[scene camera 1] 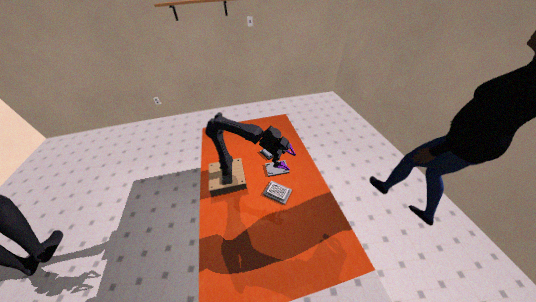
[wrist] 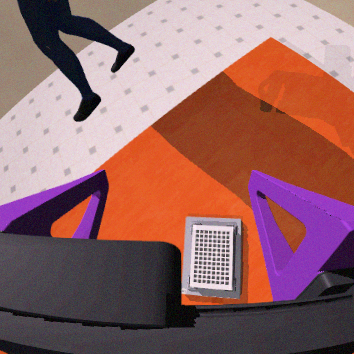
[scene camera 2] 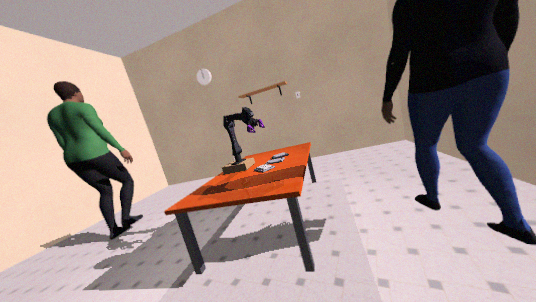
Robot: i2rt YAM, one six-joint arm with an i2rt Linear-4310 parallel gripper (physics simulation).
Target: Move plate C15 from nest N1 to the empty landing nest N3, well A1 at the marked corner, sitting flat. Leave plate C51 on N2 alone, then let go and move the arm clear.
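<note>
A white gridded well plate [scene camera 1: 278,190] [scene camera 2: 264,168] [wrist: 212,257] sits on a grey nest [wrist: 188,260], the nearest of three in the scene views. The middle nest [scene camera 1: 270,171] [scene camera 2: 275,161] looks bare, though the gripper partly covers it in scene camera 1. The far nest [scene camera 1: 265,153] [scene camera 2: 280,156] is partly hidden by the arm there; its load is hard to make out. Labels, nest numbers and the marked corner cannot be read. My gripper [scene camera 1: 287,158] [scene camera 2: 256,126] [wrist: 178,177] is open and empty, high above the table, its purple fingers wide apart.
The arm's wooden base block [scene camera 1: 215,173] [scene camera 2: 231,169] stands on the orange table [scene camera 1: 215,215] [scene camera 2: 215,200] beside the nests. A person in black and blue [scene camera 1: 492,117] [scene camera 2: 457,100] stands near the table; another in green [scene camera 2: 82,130] stands on the other side.
</note>
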